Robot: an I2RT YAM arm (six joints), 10 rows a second.
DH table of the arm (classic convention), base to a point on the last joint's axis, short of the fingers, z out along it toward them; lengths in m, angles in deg. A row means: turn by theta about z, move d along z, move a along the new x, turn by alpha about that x. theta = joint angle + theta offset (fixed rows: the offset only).
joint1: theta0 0  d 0.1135  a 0.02  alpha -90
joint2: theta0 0  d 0  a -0.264  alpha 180
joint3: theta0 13.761  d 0  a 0.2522  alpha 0
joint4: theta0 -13.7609  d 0  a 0.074  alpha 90
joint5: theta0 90  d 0  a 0  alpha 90
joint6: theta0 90  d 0.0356  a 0  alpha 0
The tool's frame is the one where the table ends.
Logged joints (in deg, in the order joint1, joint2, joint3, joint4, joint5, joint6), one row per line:
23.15 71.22 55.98 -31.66 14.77 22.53
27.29 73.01 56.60 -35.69 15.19 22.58
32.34 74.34 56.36 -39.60 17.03 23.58
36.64 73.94 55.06 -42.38 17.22 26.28
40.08 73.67 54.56 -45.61 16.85 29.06
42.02 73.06 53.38 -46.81 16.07 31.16
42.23 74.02 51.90 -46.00 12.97 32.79
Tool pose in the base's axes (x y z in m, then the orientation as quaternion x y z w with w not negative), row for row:
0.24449 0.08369 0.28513 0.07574 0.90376 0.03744 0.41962
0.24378 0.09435 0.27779 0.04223 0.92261 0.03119 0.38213
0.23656 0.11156 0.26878 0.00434 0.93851 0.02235 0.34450
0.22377 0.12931 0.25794 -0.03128 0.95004 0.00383 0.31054
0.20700 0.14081 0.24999 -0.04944 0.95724 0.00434 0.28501
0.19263 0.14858 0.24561 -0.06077 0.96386 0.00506 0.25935
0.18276 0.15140 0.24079 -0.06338 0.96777 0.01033 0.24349
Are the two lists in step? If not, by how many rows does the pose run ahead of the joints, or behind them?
The pose runs 1 row behind the joints: the pose in row i belongs to the joints in row i - 1.
